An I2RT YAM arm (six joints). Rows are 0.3 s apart.
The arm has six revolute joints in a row. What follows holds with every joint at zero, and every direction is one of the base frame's. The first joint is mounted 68 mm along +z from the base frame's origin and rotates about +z. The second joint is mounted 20 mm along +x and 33.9 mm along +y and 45.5 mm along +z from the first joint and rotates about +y. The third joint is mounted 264 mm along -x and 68.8 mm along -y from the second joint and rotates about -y. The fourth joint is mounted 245 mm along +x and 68.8 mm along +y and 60 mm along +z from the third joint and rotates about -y. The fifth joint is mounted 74 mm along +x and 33.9 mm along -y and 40.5 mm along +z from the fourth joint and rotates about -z. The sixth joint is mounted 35.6 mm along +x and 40.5 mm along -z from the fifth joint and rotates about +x. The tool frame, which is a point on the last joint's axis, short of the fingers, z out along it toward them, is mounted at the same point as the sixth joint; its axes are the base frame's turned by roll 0, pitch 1.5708 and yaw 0 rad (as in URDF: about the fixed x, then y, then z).
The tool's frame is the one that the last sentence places.
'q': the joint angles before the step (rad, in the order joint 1, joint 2, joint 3, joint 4, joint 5, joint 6). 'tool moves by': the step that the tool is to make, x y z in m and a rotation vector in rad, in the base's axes. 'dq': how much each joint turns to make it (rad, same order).
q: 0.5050, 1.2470, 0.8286, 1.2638, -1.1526, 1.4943
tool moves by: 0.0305, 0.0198, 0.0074, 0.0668, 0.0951, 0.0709
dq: 0.0119, 0.2022, 0.1404, 0.2432, 0.0498, 0.2562
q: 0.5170, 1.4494, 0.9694, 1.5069, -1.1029, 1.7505
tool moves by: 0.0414, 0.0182, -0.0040, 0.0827, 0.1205, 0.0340
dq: -0.0091, 0.2113, 0.1608, 0.1619, 0.0961, 0.2020
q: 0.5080, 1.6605, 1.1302, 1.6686, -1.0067, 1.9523
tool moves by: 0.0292, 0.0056, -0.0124, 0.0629, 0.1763, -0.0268
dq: -0.0188, 0.0962, 0.0540, -0.0078, 0.1288, 0.0924
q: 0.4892, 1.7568, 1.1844, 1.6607, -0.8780, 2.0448
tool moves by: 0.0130, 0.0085, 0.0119, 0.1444, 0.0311, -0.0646
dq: 0.0148, 0.0538, 0.0942, -0.0063, 0.1623, -0.0104
